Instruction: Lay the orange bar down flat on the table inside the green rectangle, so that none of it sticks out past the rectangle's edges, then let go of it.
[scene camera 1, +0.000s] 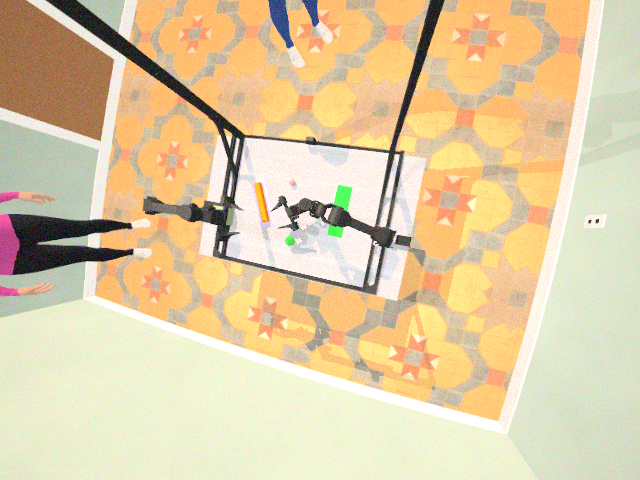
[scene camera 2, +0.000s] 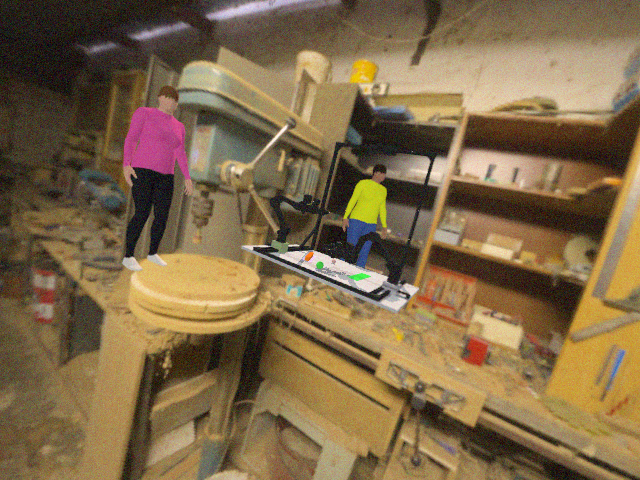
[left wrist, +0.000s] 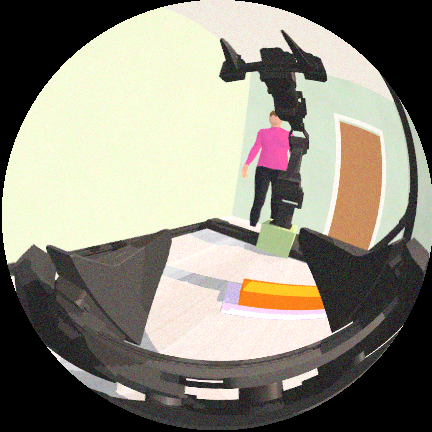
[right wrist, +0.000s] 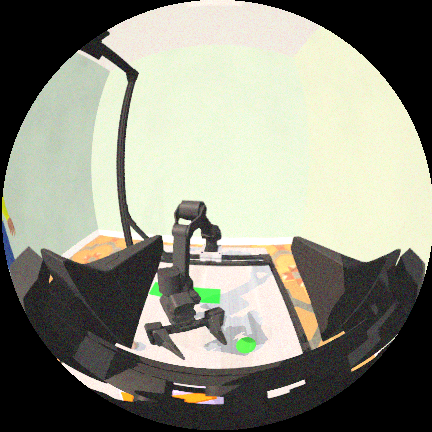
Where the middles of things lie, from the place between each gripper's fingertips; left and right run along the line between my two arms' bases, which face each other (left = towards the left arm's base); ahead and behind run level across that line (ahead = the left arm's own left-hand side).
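The pale lilac patch (left wrist: 230, 305) is 12 cm to the right of my right hand, 12 cm behind it and 40 cm below it. And I can see the orange bar (left wrist: 255, 293), which is 12 cm behind that same right hand, 12 cm to the right of it and 39 cm below it.
From my left hand, the pale lilac patch is 14 cm to the right of it, 9 cm behind it and 14 cm below it. With the orange bar, my left gripper is 9 cm past it, 14 cm to the left of it and 13 cm above it. Going by its middle, the orange bar is nearer to my left gripper than to my right hand.
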